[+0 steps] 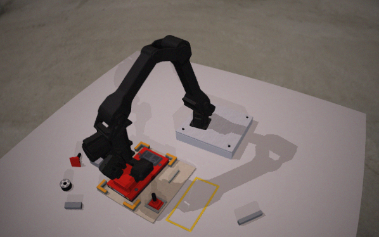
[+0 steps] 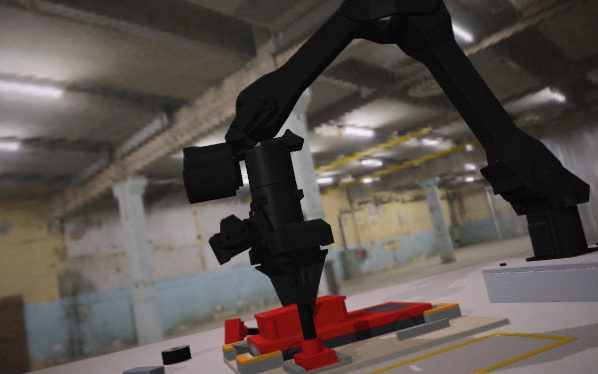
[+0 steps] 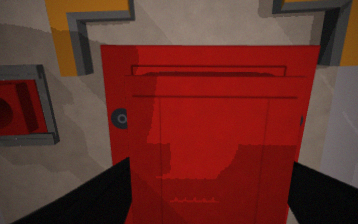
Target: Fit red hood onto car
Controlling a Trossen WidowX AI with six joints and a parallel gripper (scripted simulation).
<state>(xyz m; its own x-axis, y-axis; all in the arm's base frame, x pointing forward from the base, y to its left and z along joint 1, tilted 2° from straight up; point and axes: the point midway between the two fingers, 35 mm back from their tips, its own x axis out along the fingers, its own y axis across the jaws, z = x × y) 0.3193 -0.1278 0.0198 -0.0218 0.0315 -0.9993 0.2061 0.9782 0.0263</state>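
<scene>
Right now the red hood is right at my gripper tip. The rest, counted from my gripper tip: black wheel: 11 cm ahead, 21 cm to the right, 3 cm below; then grey engine block: 1 cm below.
</scene>
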